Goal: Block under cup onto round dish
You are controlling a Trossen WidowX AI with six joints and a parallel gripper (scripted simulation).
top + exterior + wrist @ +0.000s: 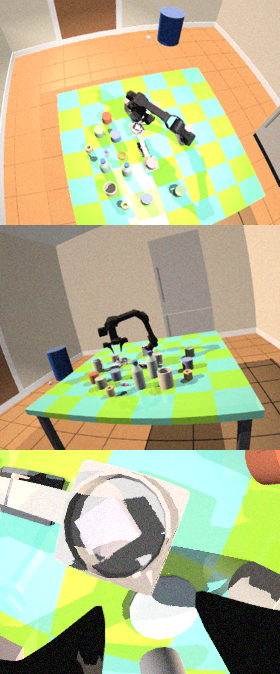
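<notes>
My gripper tip is 30 mm short of the grey block, 30 mm to the right of it and 40 mm above it. The rest, counted from my gripper tip: balance (40 mm ahead, 160 mm to the left, 100 mm below); then balance beam (40 mm ahead, 160 mm to the left, 90 mm below); then white round dish (60 mm behind, 70 mm to the right, 120 mm below).
</notes>
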